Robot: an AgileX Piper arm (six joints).
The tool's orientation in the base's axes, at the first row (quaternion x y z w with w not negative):
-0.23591 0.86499 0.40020 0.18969
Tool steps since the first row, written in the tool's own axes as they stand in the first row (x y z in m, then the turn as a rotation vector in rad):
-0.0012 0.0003 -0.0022 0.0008 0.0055 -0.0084
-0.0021 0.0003 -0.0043 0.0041 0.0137 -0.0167
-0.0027 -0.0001 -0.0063 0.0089 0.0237 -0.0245
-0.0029 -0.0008 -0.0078 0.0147 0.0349 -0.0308
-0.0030 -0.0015 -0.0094 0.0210 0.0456 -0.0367
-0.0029 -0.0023 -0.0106 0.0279 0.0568 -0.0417
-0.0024 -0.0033 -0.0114 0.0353 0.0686 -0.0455
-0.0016 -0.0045 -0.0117 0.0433 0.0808 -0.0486
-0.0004 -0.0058 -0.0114 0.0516 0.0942 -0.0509
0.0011 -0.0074 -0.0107 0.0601 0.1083 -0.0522
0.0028 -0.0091 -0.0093 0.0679 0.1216 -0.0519
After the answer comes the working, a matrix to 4 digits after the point.
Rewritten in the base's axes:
0.0005 -0.0012 0.0021 -0.0049 -0.0036 0.0080
0.0009 -0.0027 0.0039 -0.0133 -0.0063 0.0163
0.0014 -0.0043 0.0052 -0.0240 -0.0080 0.0246
0.0017 -0.0058 0.0058 -0.0358 -0.0080 0.0322
0.0020 -0.0074 0.0064 -0.0478 -0.0082 0.0389
0.0022 -0.0089 0.0066 -0.0604 -0.0075 0.0452
0.0022 -0.0102 0.0062 -0.0736 -0.0056 0.0508
0.0022 -0.0113 0.0052 -0.0874 -0.0032 0.0559
0.0020 -0.0121 0.0036 -0.1020 0.0005 0.0610
0.0018 -0.0129 0.0015 -0.1170 0.0053 0.0659
0.0015 -0.0132 -0.0013 -0.1308 0.0111 0.0697

The tool's axes in the first row as the columns of a matrix, in the base's axes (rounded; the answer above uses it unrounded):
-0.8167 -0.5599 0.1393
-0.2563 0.5684 0.7818
-0.5170 0.6028 -0.6077

